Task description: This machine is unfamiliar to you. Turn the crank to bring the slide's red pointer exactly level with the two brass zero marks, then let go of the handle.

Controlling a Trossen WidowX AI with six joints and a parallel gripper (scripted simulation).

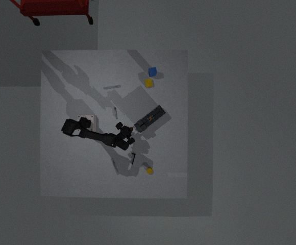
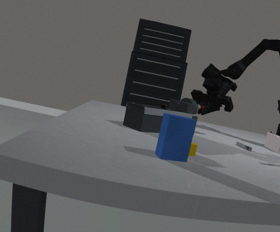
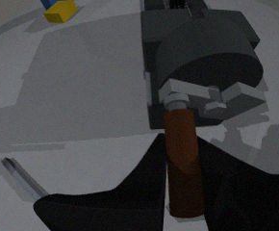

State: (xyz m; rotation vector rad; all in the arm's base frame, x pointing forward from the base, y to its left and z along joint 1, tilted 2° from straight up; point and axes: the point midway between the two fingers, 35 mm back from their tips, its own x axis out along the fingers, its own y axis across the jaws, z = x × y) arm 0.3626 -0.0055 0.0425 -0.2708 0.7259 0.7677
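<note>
The brown crank handle lies 2 cm above my gripper tip, 1 cm to the right of it and 1 cm behind it. Also, from my gripper tip: red pointer: 14 cm ahead, 10 cm to the left; black hex key: 24 cm to the right, 7 cm below, 3 cm ahead; yellow block: 40 cm to the left, 8 cm ahead, 6 cm below.
</note>
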